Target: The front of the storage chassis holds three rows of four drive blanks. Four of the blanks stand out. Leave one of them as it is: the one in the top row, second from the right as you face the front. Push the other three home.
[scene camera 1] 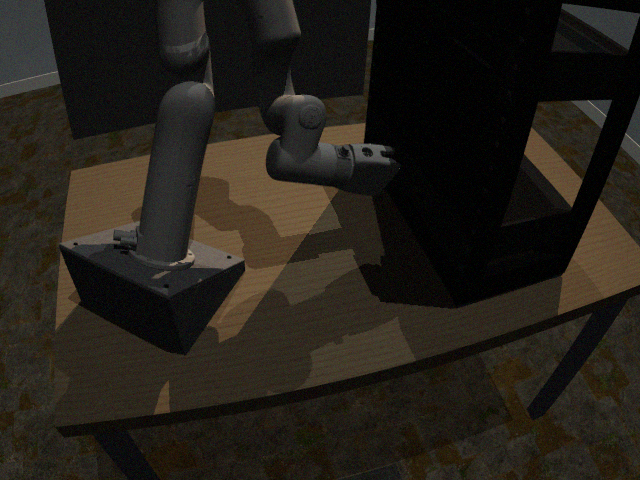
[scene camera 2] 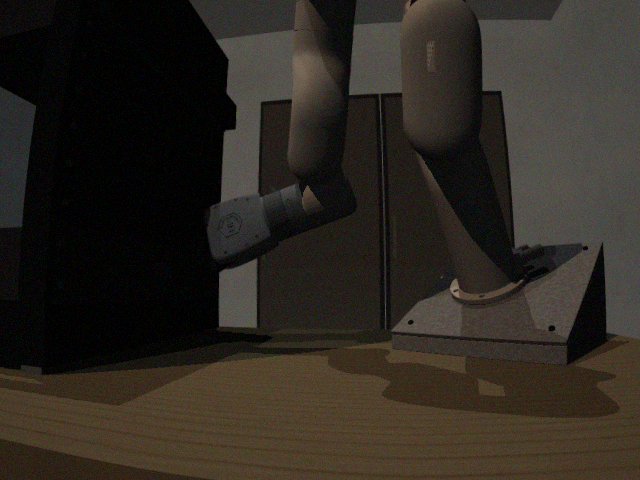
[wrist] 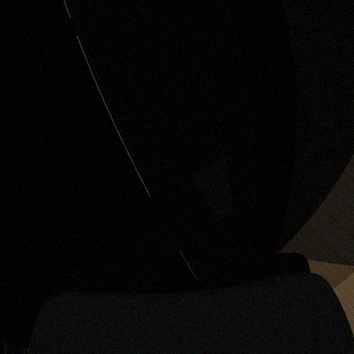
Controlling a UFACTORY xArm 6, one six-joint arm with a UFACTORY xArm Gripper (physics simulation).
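Seen in the pictures: gripper, between the fingertips: (scene camera 1: 417,178) (scene camera 2: 175,256) (wrist: 175,186); arm's base, origin of its link: (scene camera 1: 160,256) (scene camera 2: 489,283).
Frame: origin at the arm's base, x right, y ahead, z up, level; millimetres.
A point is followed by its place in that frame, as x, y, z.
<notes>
The storage chassis is mounted in a black rack (scene camera 1: 444,103) {-15, 512, 241} (scene camera 2: 129,180) {-190, 505, 142}; its front is too dark to make out the rows or single blanks. A dark block (scene camera 2: 230,113) {100, 477, 356} juts from the rack's front, high above the gripper, in the scene camera 2 view. My gripper (scene camera 1: 397,164) is shut and empty, with its tips close to the dark front; contact cannot be told. In the wrist view its dark body fills the bottom and the fingertips are hidden. A faint grey patch (wrist: 216,187) {-76, 509, 17} and a thin pale line (wrist: 114,122) {-1, 511, 64} show on the black front there.
The rack stands on a wooden table (scene camera 1: 361,356) {221, 311, -97} (scene camera 2: 330,418) {-372, 200, -97}. The arm's wedge-shaped base (scene camera 1: 139,294) {110, -39, 32} (scene camera 2: 480,335) {-117, 40, -67} stands on the same table, facing the rack. A dark panel (scene camera 1: 108,67) stands behind the table. Strong shadows lie across the table between base and rack.
</notes>
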